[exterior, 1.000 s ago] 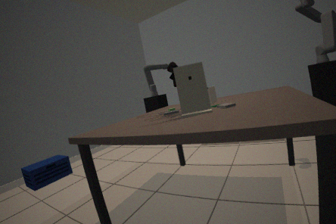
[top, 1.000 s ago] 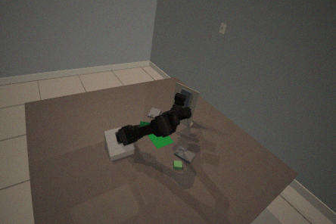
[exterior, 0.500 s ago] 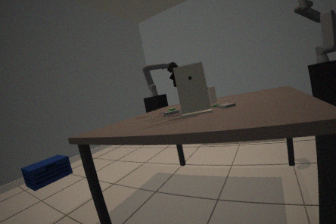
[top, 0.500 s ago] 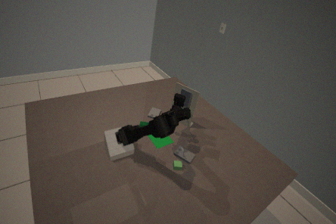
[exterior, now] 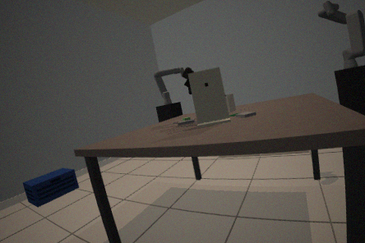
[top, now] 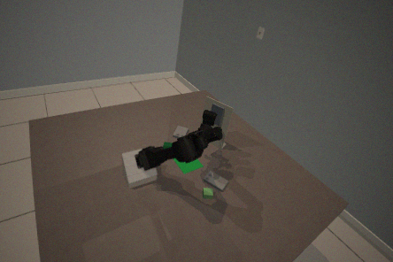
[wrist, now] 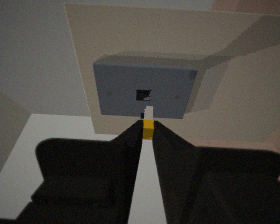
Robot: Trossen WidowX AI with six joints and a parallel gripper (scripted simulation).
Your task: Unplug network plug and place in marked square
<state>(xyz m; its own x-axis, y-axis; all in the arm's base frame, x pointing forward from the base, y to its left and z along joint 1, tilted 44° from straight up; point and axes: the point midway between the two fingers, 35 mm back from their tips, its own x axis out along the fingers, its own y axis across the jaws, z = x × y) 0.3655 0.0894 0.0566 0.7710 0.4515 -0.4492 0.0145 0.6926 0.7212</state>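
My gripper tip is 200 mm above the green marked square, 150 mm past it and 60 mm to the left of it. The rest, counted from my gripper tip: grey panel (70 mm below, 70 mm ahead, 30 mm to the left); then green cube (280 mm to the right, 190 mm below, 170 mm behind); then network plug (right at my gripper tip).
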